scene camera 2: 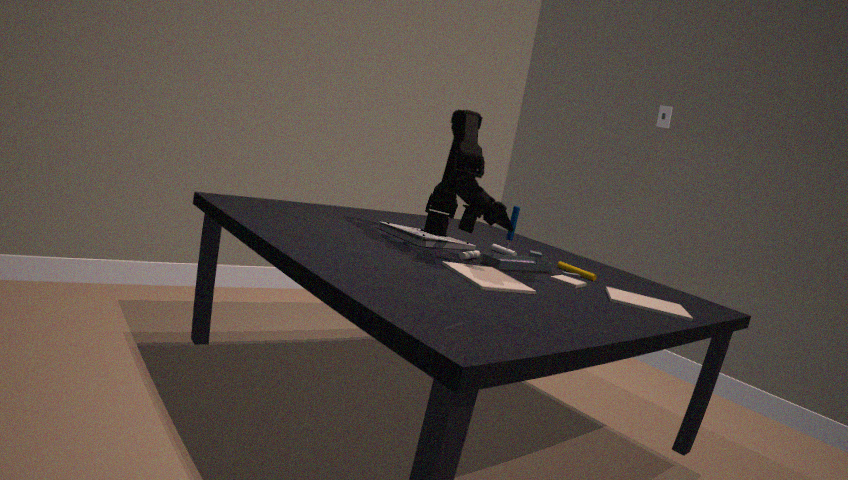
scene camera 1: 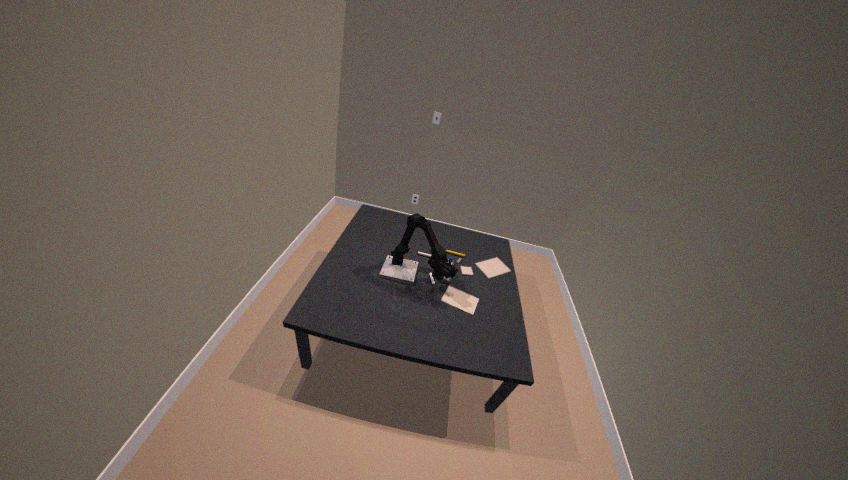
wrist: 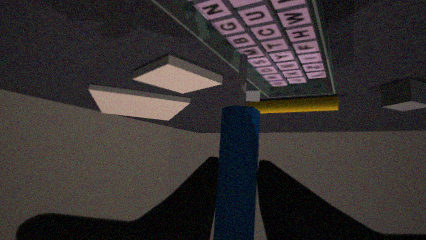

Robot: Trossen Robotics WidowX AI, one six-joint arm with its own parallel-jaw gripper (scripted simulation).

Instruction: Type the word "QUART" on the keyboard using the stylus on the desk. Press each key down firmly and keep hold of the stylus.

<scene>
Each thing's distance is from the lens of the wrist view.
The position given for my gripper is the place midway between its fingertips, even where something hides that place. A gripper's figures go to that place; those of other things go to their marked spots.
my gripper (wrist: 237,167): 12 cm
yellow cylinder (wrist: 314,103): 39 cm
</scene>
